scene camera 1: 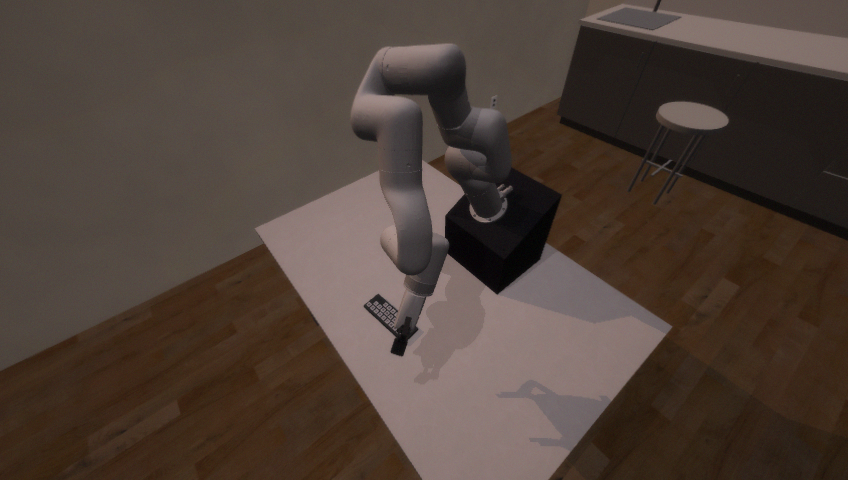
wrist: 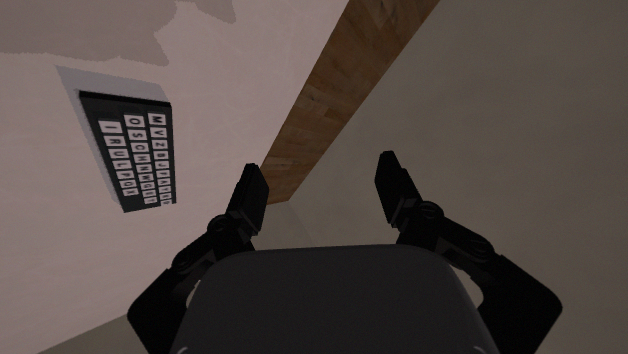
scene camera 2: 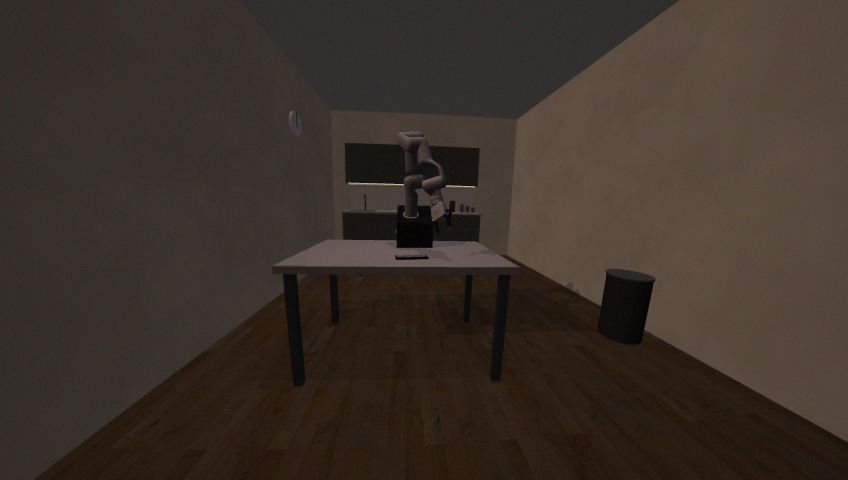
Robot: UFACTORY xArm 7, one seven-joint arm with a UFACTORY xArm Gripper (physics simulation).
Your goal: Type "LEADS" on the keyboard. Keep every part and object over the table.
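A black keyboard with white letter keys in three rows lies flat on the white table. In the wrist view it is at the left, its letters turned sideways; L, E, A and S can be made out, while some small keys at the lower end are hard to read. My gripper is open and empty. It hangs tilted above the table, apart from the keyboard, and in scene camera 1 it covers one end of the keyboard.
The arm stands on a black pedestal block on the table. The arm's shadow falls on the table beside the keyboard. A stool stands on the floor by the kitchen counter, and a dark bin stands at the right wall.
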